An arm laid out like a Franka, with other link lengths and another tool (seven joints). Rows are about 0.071 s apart.
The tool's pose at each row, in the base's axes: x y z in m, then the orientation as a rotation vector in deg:
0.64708 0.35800 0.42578 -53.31 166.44 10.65
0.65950 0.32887 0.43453 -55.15 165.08 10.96
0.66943 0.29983 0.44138 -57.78 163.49 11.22
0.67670 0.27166 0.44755 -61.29 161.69 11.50
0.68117 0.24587 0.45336 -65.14 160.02 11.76
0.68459 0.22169 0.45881 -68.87 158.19 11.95
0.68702 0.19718 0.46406 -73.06 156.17 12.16
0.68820 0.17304 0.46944 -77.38 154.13 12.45
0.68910 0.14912 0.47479 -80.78 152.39 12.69
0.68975 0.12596 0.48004 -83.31 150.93 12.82
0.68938 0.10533 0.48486 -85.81 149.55 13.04
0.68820 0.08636 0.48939 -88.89 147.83 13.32
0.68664 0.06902 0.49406 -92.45 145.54 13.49
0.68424 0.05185 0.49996 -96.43 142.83 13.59
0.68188 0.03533 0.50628 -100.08 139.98 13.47
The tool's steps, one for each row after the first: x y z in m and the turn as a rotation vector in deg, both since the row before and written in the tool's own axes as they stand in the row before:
0.00557 -0.02998 -0.01222 -0.09 -0.67 -1.45
0.00836 -0.02841 -0.01058 -0.12 -0.57 -2.00
0.01086 -0.02579 -0.01008 -0.23 -0.40 -2.59
0.01253 -0.02163 -0.00969 -0.34 -0.07 -2.76
0.01325 -0.01910 -0.00927 -0.26 -0.15 -2.74
0.01506 -0.01791 -0.00931 -0.35 -0.04 -3.06
0.01648 -0.01582 -0.00955 -0.47 0.10 -3.13
0.01733 -0.01446 -0.00959 -0.38 0.05 -2.50
0.01749 -0.01301 -0.00944 -0.22 -0.04 -1.92
0.01643 -0.01021 -0.00864 -0.32 0.03 -1.87
0.01582 -0.00812 -0.00811 -0.42 0.07 -2.30
0.01488 -0.00632 -0.00798 -0.32 -0.02 -2.78
0.01514 -0.00463 -0.00920 -0.32 0.00 -3.17
0.01469 -0.00351 -0.00951 -0.09 -0.09 -3.07

